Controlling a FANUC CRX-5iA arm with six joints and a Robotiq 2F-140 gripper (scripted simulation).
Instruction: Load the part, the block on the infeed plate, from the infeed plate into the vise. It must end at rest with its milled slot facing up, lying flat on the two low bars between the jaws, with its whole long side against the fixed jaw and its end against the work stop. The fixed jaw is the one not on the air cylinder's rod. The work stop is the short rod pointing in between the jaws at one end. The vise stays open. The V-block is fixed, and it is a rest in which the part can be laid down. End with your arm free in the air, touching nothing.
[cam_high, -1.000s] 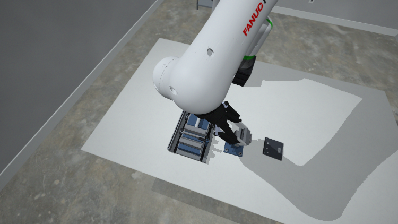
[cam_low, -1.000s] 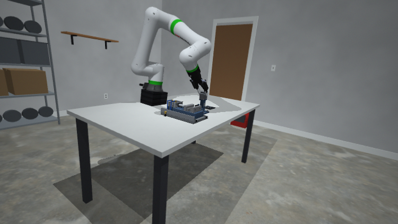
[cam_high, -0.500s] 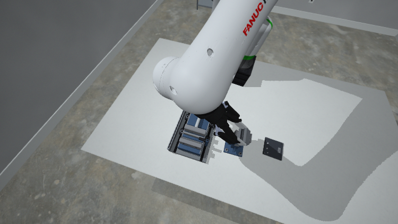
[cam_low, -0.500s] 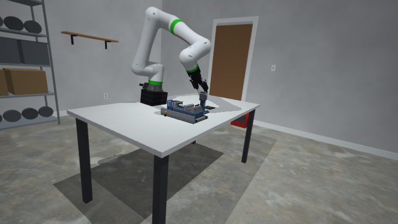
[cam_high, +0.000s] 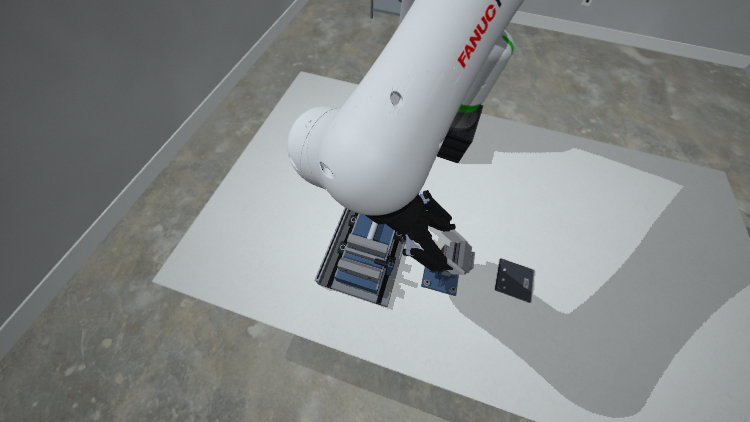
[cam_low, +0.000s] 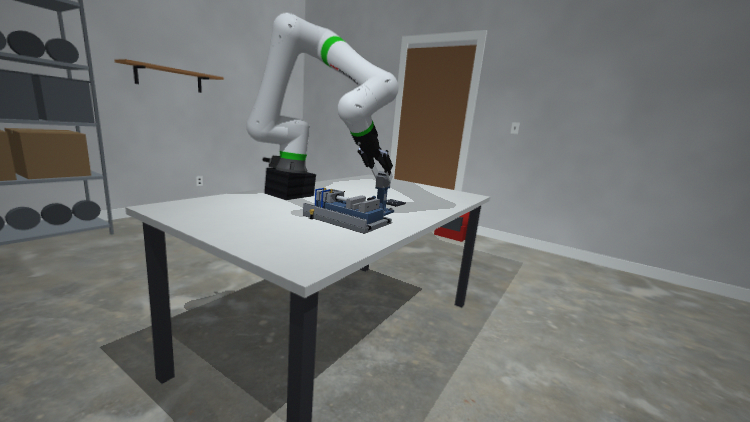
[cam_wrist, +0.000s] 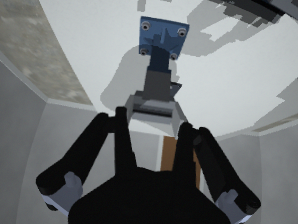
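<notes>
Now: hand 10 mm to the right of the part and 10 mm above it. The rest, counted from my hand: air cylinder rod (190 mm to the right, 100 mm below, 50 mm behind); vise (190 mm to the right, 130 mm below, 30 mm behind); air cylinder (190 mm to the right, 120 mm behind, 100 mm below).
</notes>
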